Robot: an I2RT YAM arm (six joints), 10 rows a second.
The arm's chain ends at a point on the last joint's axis. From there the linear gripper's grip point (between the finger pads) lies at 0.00 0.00 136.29 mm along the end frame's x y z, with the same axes.
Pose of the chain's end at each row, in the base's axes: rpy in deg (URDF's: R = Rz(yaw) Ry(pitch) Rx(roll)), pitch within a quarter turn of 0, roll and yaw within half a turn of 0; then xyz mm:
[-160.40, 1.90, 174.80, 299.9, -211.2, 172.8]
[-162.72, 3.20, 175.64, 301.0, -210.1, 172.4]
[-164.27, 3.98, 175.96, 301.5, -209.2, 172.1]
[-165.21, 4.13, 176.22, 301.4, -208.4, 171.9]
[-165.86, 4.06, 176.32, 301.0, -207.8, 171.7]
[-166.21, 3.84, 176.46, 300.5, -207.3, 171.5]
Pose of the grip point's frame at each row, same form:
[-160.40, 1.90, 174.80, 300.0, -257.1, 44.5]
[-162.72, 3.20, 175.64, 305.2, -251.0, 42.5]
[-164.27, 3.98, 175.96, 308.0, -246.7, 41.2]
[-165.21, 4.13, 176.22, 308.6, -243.7, 40.5]
[-165.86, 4.06, 176.32, 308.2, -241.6, 39.9]
[-166.21, 3.84, 176.46, 307.3, -240.3, 39.4]

